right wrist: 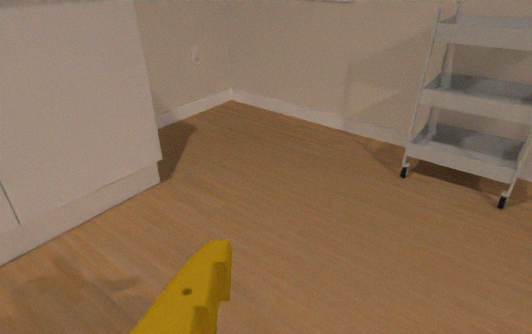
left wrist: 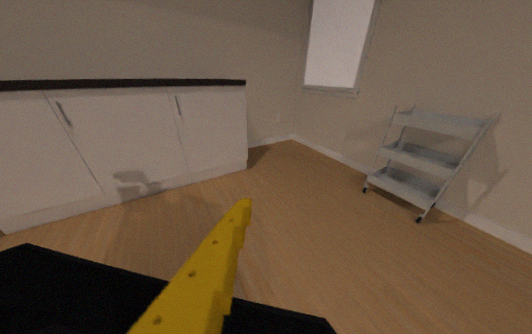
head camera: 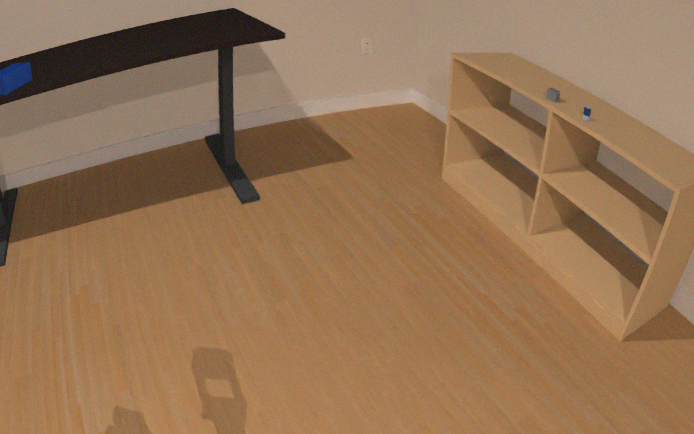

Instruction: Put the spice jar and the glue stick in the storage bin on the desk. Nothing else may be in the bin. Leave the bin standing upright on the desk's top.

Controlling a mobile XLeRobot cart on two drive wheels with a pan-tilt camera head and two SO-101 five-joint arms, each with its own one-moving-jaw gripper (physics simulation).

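Frame: origin at the left arm's base, x ahead, y left, z up, level; millimetres.
Seen in the pictures: left hand, its tool point: (left wrist: 250, 208); right hand, its tool point: (right wrist: 229, 262).
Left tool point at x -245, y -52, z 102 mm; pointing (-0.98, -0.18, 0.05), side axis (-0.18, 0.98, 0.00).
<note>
A point is followed by its place in that frame.
A blue bin (head camera: 15, 77) {z -10, x 1215, y 1454 mm} stands on the dark desk (head camera: 153, 48) {z -55, x 1658, y 1063 mm} at the left edge of the head view, partly cut off; its inside does not show. A small blue-and-white item (head camera: 586, 113) {z -138, x 1742, y -518 mm} stands on top of the wooden bookshelf (head camera: 639, 144) {z -165, x 1644, y -719 mm} at the right; it is too small to tell whether it is the spice jar or the glue stick. My left gripper (left wrist: 244, 204) and my right gripper (right wrist: 222, 245) each show one notched yellow jaw, so both are fully open and empty, far from these things.
A small grey block (head camera: 552, 95) {z -142, x 1867, y -399 mm} sits near the blue-and-white item. Desk legs (head camera: 226, 102) {z -433, x 2037, y 936 mm} stand on the wooden floor. The wrist views show a white cabinet (left wrist: 135, 130) {z -181, x -1090, y -1133 mm} (right wrist: 70, 100) {z -249, x -1449, y -726 mm} with a dark top and a grey three-tier cart (left wrist: 420, 160) {z -315, x -1315, y 848 mm} (right wrist: 465, 155) {z -642, x -1450, y 946 mm} by the wall.
</note>
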